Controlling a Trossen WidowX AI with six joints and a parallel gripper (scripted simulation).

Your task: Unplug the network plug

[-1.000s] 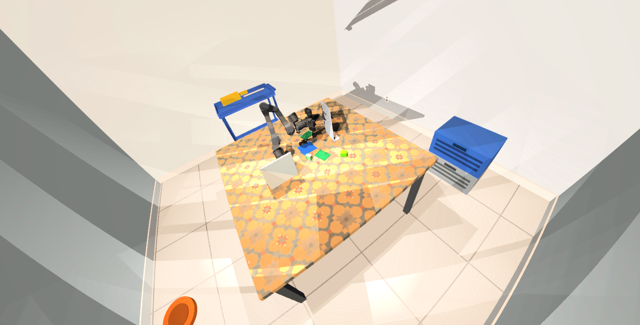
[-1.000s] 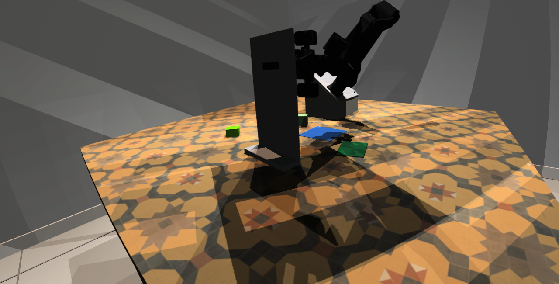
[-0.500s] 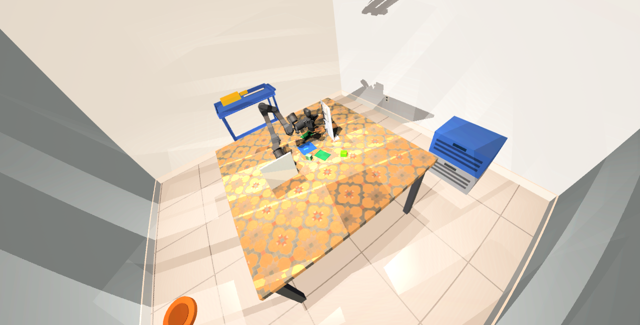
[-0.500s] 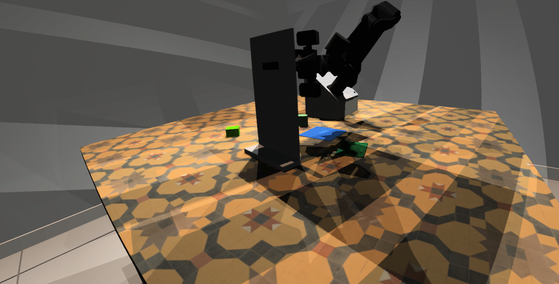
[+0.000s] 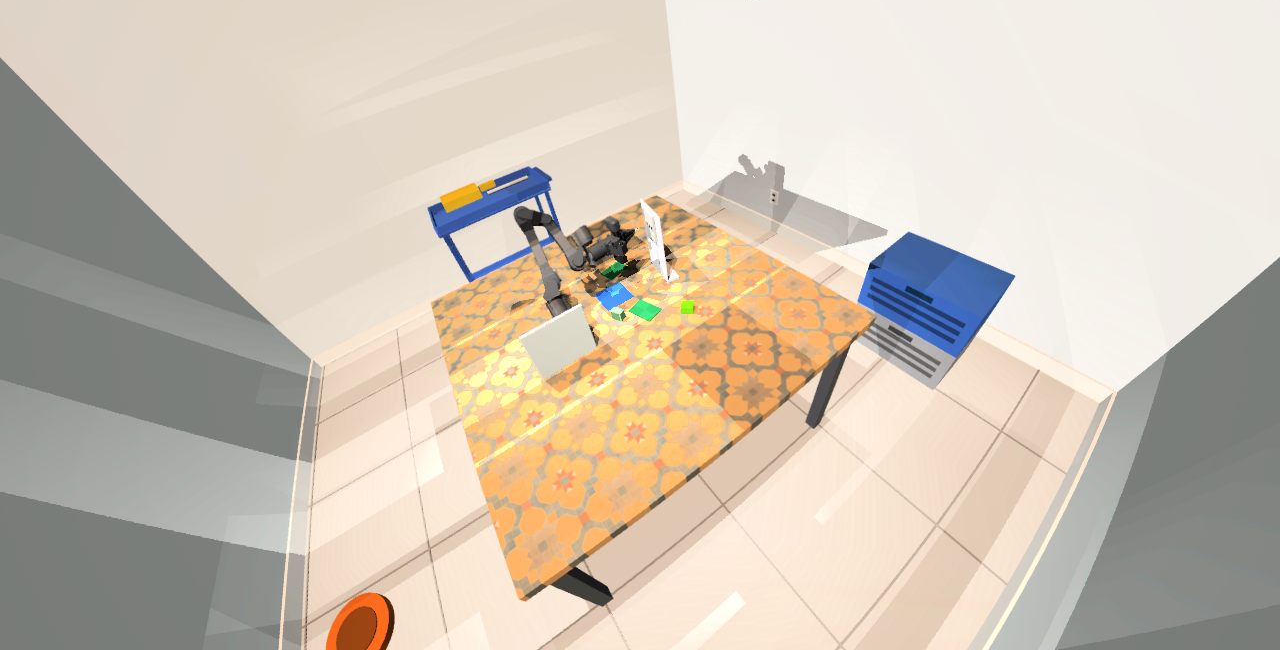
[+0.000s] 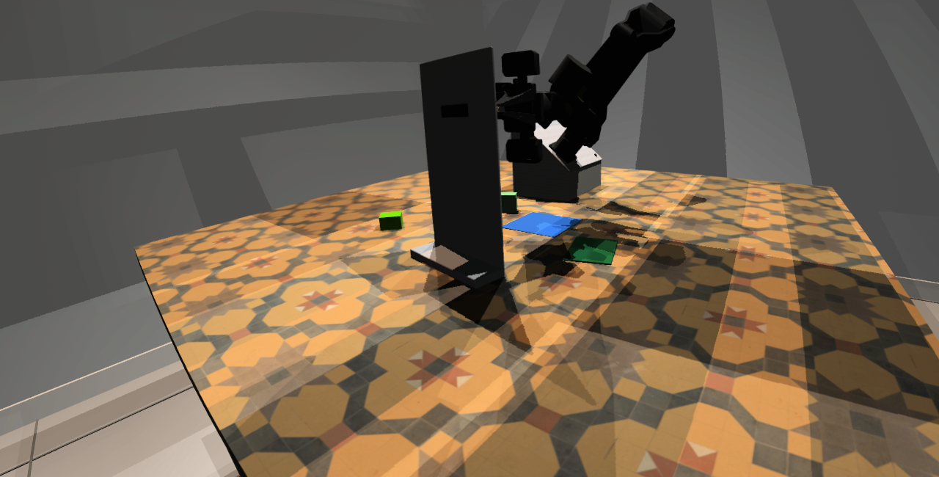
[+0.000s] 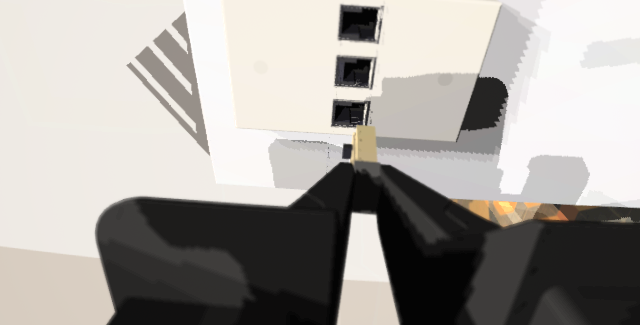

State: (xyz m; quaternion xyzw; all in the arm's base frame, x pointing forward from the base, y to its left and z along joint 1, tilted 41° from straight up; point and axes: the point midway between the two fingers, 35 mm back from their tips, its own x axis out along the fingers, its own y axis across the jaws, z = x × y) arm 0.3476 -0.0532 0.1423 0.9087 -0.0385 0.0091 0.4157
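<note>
Right now the blue square is 230 mm below my gripper tip and 160 mm behind it. Also, from my gripper tip: yellowish tab 10 mm ahead; then upright panel 90 mm below, 70 mm ahead, 30 mm to the right; then network plug 10 mm ahead.
</note>
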